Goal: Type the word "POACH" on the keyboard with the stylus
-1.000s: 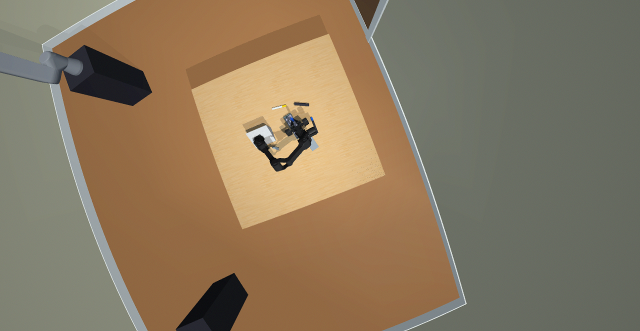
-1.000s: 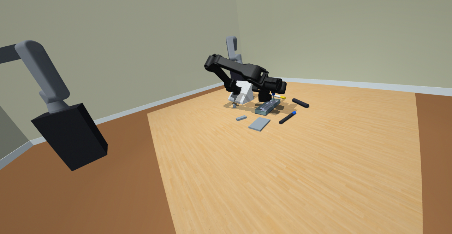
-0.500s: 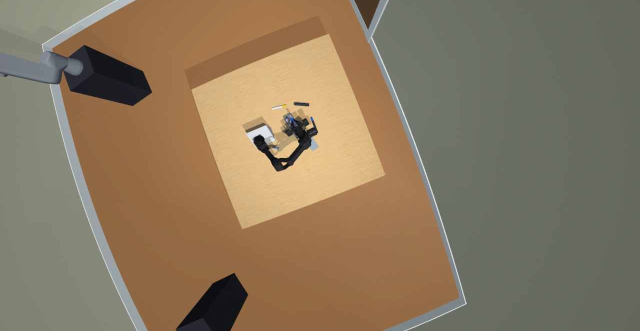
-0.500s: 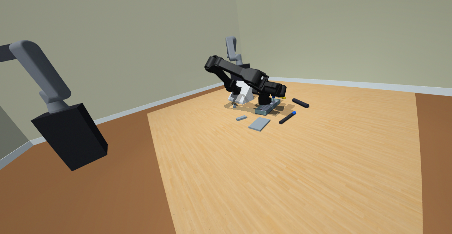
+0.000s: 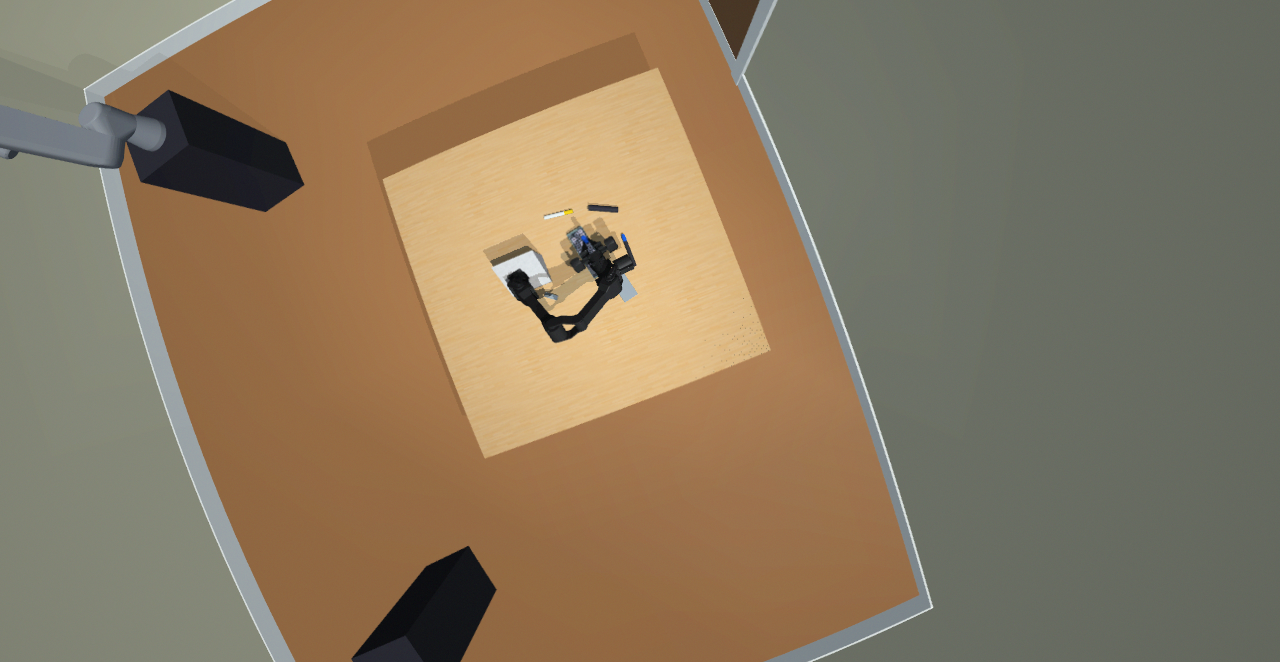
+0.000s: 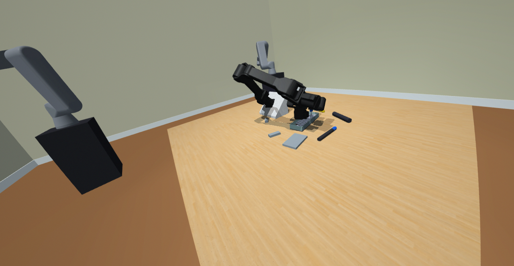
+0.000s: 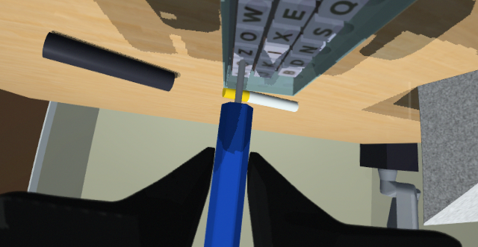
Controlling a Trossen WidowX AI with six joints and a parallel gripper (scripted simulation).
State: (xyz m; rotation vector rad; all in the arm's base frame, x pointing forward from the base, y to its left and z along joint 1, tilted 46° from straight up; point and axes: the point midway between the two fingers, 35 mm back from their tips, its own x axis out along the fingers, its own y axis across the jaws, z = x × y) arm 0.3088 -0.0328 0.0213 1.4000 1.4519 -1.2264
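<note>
My gripper tip is 170 mm to the right of the yellow-capped white marker, 80 mm above it and 40 mm past it. Also, from my gripper tip: black cylinder 120 mm ahead, 100 mm to the left, 80 mm below; then grey stylus tip 50 mm below; then blue stylus 10 mm below.
</note>
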